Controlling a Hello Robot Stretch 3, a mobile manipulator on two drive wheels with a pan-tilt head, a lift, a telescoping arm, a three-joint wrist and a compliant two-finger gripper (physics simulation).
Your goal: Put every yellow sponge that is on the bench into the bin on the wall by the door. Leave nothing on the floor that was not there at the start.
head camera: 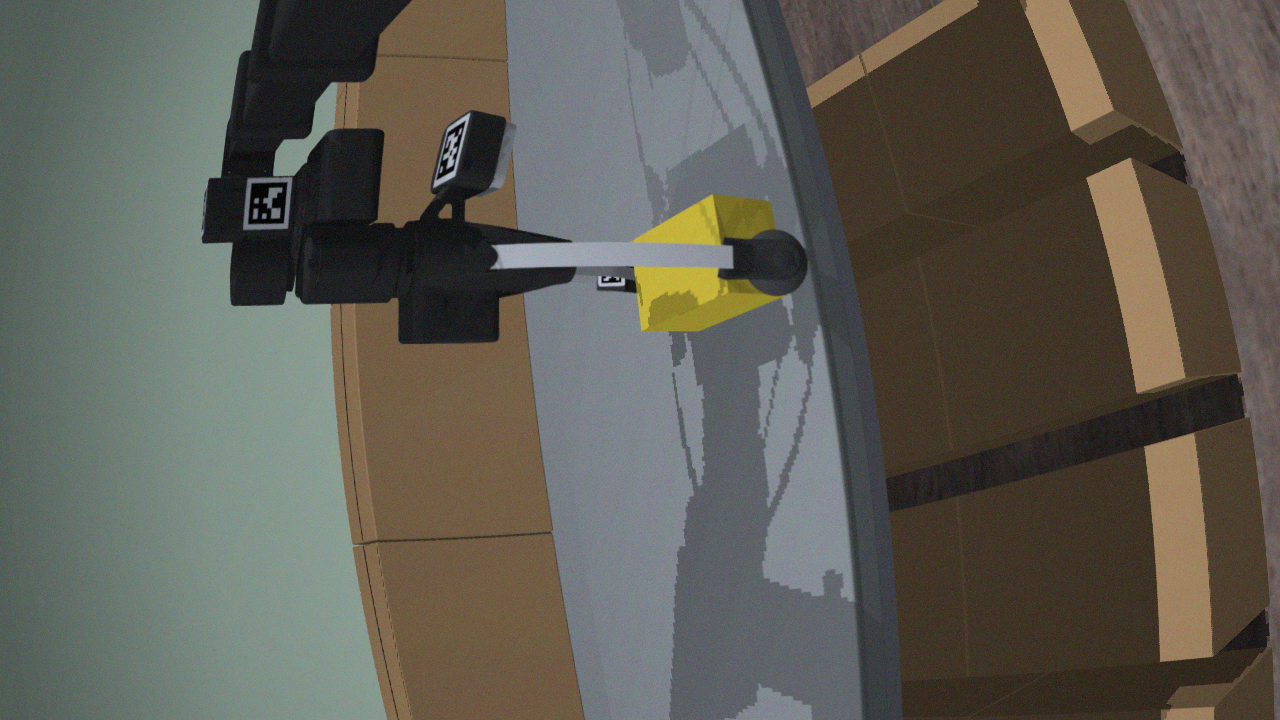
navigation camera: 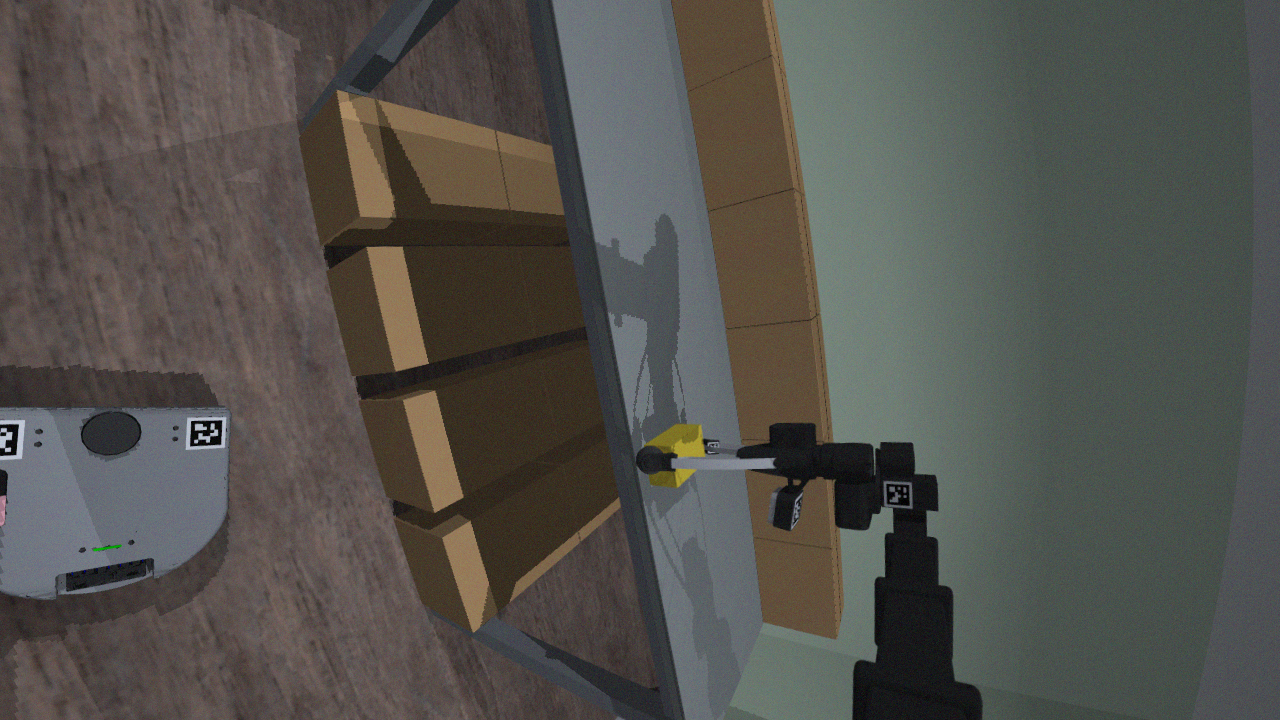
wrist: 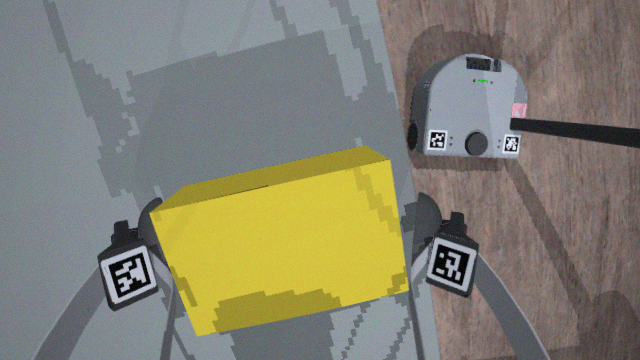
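Where they show: gripper, between the fingertips: (head camera: pixel 735 270) (wrist: pixel 291 221); robot's base, origin of its link: (navigation camera: pixel 113 431) (wrist: pixel 451 137).
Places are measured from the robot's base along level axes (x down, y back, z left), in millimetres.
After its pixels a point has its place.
Observation:
A yellow sponge (head camera: pixel 693 225) {x -960, y 48, z -548 mm} (navigation camera: pixel 684 438) {x -959, y -2, z -552 mm} (wrist: pixel 290 240) {x -959, y 31, z -566 mm} is a thick block at the grey bench top (head camera: pixel 608 402) {x -914, y -77, z -734 mm} (navigation camera: pixel 626 107) {x -914, y -510, z -478 mm} (wrist: pixel 50 150) {x -914, y 59, z -700 mm}, near its front edge. My gripper (head camera: pixel 707 268) {x -914, y 22, z -566 mm} (navigation camera: pixel 680 454) {x -914, y 22, z -566 mm} (wrist: pixel 291 221) {x -914, y 22, z -566 mm} is open around it, one fingertip at each end. In the wrist view the left fingertip is close against or behind a sponge corner, and a small gap shows at the right one. The sponge hides the far fingertip in the head view. Whether its underside rests on the bench is hard to tell. The bin and the door do not show.
A row of brown boxes (head camera: pixel 447 429) (navigation camera: pixel 769 268) stands along the green wall (head camera: pixel 134 358) {x -1410, y -105, z -2237 mm} (navigation camera: pixel 939 268) {x -1432, y -598, z -2089 mm} behind the bench. More long brown boxes (head camera: pixel 1029 313) (navigation camera: pixel 501 304) lie below the bench. My grey base (navigation camera: pixel 161 501) {x -160, y 122, z -69 mm} (wrist: pixel 460 110) {x -160, y 95, z -65 mm} stands on the wooden floor in front.

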